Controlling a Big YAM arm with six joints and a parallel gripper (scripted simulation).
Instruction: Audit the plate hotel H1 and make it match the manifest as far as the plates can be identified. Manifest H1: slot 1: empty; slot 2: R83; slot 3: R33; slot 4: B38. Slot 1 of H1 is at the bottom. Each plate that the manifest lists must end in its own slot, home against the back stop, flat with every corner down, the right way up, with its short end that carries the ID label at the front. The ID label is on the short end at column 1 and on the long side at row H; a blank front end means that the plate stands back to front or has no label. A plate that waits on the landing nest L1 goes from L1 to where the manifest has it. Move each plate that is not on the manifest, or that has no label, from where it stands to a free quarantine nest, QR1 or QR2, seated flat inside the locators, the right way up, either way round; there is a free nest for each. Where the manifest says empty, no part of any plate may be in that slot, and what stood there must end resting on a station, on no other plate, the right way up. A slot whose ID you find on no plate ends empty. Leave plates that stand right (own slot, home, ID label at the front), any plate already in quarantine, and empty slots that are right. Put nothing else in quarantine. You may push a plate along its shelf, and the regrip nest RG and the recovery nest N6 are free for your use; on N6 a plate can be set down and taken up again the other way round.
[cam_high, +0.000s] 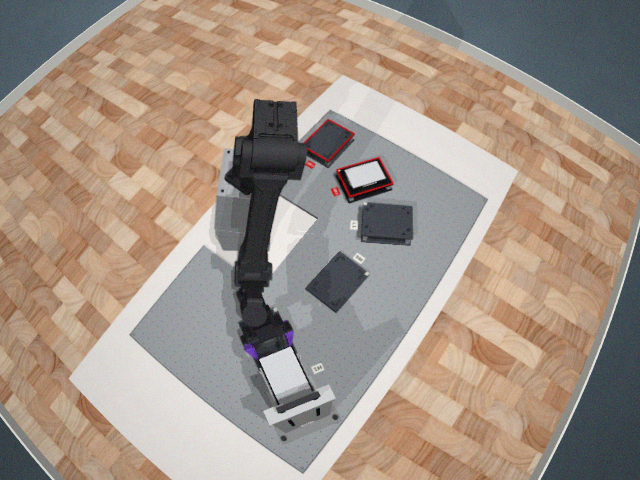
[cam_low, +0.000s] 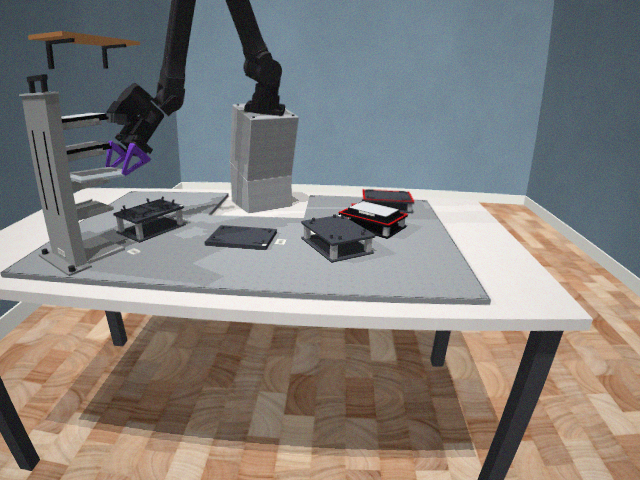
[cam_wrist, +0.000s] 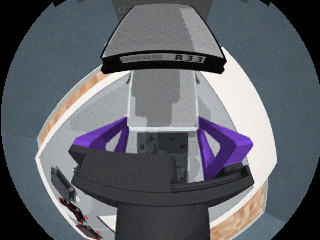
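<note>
My gripper is now 50 mm short of the white plate and 30 mm to the left of it. Also, from my hand: plate hotel H1: 150 mm ahead, 90 mm to the right, 10 mm above; then regrip nest RG: 70 mm behind, 40 mm to the left, 130 mm below; then flat pad N6: 20 mm behind, 320 mm to the left, 180 mm below.
</note>
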